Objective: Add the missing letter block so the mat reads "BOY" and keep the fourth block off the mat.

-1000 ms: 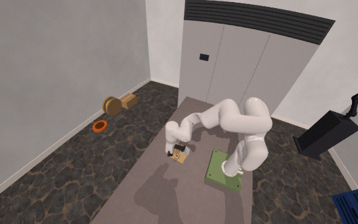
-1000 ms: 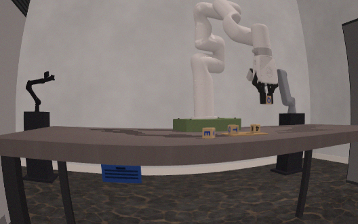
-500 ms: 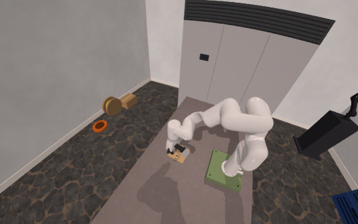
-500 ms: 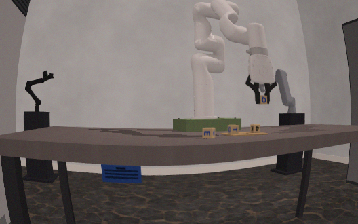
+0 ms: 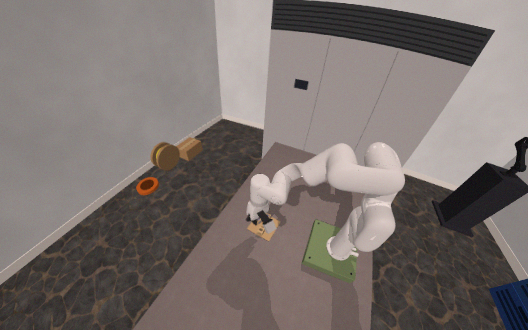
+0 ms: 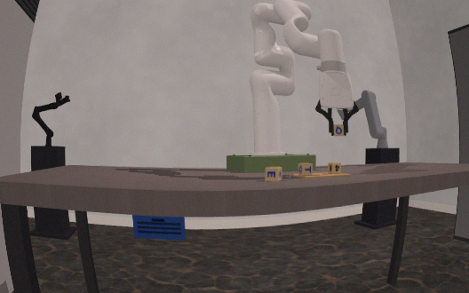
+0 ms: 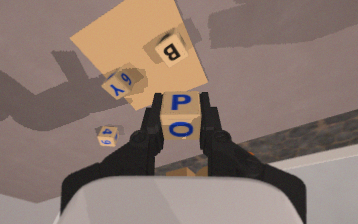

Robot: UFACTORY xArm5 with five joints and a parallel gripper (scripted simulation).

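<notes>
Right now the tan mat is 12 cm below my hand, 5 cm to the right of it and 2 cm behind it.
</notes>
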